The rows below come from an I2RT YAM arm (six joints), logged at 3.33 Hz.
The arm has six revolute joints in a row. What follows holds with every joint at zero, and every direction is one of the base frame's. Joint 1 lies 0.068 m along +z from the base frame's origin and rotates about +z. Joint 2 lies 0.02 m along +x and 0.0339 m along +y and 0.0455 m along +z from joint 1 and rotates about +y. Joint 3 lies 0.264 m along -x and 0.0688 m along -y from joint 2 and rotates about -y. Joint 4 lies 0.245 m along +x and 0.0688 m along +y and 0.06 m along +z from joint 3 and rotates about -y. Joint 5 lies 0.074 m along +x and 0.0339 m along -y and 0.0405 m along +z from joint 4 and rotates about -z. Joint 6 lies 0.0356 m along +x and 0.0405 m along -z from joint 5 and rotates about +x. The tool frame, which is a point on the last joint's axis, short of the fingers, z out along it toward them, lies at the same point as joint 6; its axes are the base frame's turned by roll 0, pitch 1.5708 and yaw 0 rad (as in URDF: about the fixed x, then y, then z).
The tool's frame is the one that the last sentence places.
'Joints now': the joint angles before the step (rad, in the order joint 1, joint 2, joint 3, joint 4, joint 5, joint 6). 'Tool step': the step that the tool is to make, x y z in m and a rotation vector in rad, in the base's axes. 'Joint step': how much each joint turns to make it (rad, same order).
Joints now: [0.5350 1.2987 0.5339 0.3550 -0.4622 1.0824]
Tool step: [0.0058 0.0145 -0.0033 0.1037 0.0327 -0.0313]
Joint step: [0.0374 0.0772 0.0004 0.1630 0.0263 0.1366]
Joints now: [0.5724 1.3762 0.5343 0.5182 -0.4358 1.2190]
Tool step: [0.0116 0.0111 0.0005 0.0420 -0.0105 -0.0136]
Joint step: [0.0121 0.0749 0.0388 0.0841 0.0159 0.0392]
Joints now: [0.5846 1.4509 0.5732 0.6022 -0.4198 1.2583]
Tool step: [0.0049 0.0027 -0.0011 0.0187 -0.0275 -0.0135]
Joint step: [-0.0001 0.0331 0.0054 0.0626 0.0128 0.0042]
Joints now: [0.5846 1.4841 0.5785 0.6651 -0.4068 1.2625]
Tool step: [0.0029 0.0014 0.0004 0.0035 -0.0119 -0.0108]
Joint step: [-0.0002 0.0136 0.0083 0.0166 0.0111 -0.0012]
